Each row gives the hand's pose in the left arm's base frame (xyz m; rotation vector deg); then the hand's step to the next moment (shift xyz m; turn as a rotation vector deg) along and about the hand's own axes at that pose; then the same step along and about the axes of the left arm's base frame.
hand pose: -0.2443 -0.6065 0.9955 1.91 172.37 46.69
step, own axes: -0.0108 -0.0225 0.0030 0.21 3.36 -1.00
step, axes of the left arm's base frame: 0.0106 -0.0182 -0.0138 -0.19 2.40 2.56
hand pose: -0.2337 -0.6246 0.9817 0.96 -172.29 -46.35
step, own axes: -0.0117 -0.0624 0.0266 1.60 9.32 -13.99
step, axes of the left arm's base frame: 0.0111 -0.0404 -0.0546 -1.22 1.02 16.81
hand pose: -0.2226 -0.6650 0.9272 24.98 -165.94 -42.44
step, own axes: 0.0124 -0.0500 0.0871 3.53 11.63 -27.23
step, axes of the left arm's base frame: -0.0157 -0.0064 -0.0998 -1.16 -3.61 29.58
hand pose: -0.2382 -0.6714 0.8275 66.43 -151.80 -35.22
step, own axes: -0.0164 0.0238 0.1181 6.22 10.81 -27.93
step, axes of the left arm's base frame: -0.0431 0.0617 -0.0955 -2.22 -6.29 29.85
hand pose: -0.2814 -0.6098 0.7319 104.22 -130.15 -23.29
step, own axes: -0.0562 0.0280 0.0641 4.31 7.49 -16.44
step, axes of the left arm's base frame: -0.0342 0.0661 -0.0502 -2.49 -4.10 17.94
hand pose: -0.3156 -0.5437 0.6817 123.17 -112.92 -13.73
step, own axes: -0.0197 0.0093 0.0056 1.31 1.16 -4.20
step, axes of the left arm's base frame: -0.0122 0.0186 -0.0034 0.11 -1.20 4.39
